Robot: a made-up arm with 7 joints. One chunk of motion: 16 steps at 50 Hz.
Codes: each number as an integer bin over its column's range. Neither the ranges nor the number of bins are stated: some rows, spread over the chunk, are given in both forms.
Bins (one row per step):
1: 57 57 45 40 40 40
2: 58 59 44 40 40 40
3: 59 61 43 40 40 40
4: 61 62 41 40 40 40
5: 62 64 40 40 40 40
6: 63 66 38 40 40 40
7: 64 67 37 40 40 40
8: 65 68 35 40 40 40
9: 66 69 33 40 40 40
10: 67 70 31 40 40 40
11: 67 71 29 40 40 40
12: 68 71 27 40 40 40
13: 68 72 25 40 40 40
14: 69 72 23 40 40 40
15: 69 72 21 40 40 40
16: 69 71 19 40 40 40
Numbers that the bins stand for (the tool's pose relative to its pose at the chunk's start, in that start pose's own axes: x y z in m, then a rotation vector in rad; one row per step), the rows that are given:
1: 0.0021 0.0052 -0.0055 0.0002 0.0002 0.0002
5: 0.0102 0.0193 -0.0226 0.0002 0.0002 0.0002
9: 0.0167 0.0294 -0.0467 0.0002 0.0002 0.0002
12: 0.0199 0.0334 -0.0673 0.0002 0.0002 0.0002
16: 0.0215 0.0334 -0.0947 0.0002 0.0002 0.0002
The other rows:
2: 0.0037 0.0092 -0.0089 0.0002 0.0002 0.0002
3: 0.0054 0.0132 -0.0123 0.0002 0.0002 0.0002
4: 0.0086 0.0153 -0.0192 0.0002 0.0002 0.0002
6: 0.0118 0.0233 -0.0295 0.0002 0.0002 0.0002
7: 0.0134 0.0254 -0.0329 0.0002 0.0002 0.0002
8: 0.0151 0.0274 -0.0398 0.0002 0.0002 0.0002
10: 0.0183 0.0314 -0.0535 0.0002 0.0002 0.0002
11: 0.0183 0.0334 -0.0604 0.0002 0.0002 0.0002
13: 0.0199 0.0355 -0.0741 0.0002 0.0002 0.0002
14: 0.0215 0.0355 -0.0810 0.0002 0.0002 0.0002
15: 0.0215 0.0355 -0.0879 0.0002 0.0002 0.0002

